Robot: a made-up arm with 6 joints.
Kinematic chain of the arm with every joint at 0, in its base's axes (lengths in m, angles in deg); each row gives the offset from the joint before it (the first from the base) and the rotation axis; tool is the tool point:
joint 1: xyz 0 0 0.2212 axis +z
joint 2: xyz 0 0.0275 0 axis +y
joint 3: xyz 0 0 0.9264 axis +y
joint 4: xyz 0 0 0.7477 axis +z
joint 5: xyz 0 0 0 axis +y
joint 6: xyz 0 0 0.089 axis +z
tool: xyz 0 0 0
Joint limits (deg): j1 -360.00..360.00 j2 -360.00..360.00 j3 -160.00..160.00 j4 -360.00..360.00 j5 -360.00..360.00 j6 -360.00..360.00
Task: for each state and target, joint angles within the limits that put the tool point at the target. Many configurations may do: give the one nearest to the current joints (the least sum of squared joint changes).
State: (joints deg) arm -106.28 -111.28 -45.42 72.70 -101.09 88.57
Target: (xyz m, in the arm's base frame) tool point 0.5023 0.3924 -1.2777
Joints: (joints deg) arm -147.16 -144.15 -26.81 72.72 -86.45 88.57
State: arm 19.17 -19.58 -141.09 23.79 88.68 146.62
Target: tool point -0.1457 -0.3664 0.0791
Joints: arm 74.81 -54.82 -160.00 11.25 79.81 146.62
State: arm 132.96 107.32 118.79 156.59 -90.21 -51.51
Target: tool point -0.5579 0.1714 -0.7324
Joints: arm 163.23 106.41 91.05 159.88 -87.50 -51.51
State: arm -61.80 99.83 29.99 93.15 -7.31 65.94
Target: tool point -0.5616 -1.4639 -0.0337
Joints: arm -111.33 75.04 51.17 93.57 -11.76 65.94
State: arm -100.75 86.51 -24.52 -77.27 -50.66 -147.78
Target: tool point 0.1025 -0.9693 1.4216
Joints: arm -89.67 63.57 -52.15 -75.06 -53.84 -147.78
